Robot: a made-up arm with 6 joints.
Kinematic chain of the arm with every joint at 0, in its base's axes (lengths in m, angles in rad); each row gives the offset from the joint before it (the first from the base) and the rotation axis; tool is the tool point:
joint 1: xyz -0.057 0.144 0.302 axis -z
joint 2: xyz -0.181 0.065 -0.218 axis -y
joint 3: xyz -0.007 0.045 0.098 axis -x
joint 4: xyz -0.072 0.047 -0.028 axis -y
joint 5: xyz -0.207 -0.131 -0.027 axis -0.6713 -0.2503 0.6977
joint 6: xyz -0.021 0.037 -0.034 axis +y
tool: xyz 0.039 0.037 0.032
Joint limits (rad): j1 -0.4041..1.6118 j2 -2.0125..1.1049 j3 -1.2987..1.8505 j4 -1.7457..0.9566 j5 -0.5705..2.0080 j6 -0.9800..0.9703
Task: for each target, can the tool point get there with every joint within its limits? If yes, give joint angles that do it. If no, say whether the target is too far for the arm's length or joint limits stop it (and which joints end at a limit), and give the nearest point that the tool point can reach.
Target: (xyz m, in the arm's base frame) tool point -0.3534 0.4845 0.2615
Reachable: yes | joints 0.6312 -0.2584 0.8306 -0.3575 0.4772 -0.0025
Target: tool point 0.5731 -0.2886 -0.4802
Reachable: no: too far | nearest point 0.2145 -0.0115 0.0504 | short by 0.698 m
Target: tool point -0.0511 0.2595 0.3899
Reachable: yes | joints 0.9598 -1.6889 -0.7451 -0.5793 1.3471 0.7365
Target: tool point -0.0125 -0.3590 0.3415
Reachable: no: joint limits stop it (at a limit: joint 1, joint 4, joint 6) | nearest point -0.1278 -0.1003 0.2952 | short by 0.287 m
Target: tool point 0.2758 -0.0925 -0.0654
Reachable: no: joint limits stop it (at a limit: joint 1, joint 2, joint 4, joint 6) | nearest point 0.2011 -0.0198 0.0462 | short by 0.153 m
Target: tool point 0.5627 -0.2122 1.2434
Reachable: no: too far | nearest point 0.1627 0.1621 0.4329 | short by 0.978 m
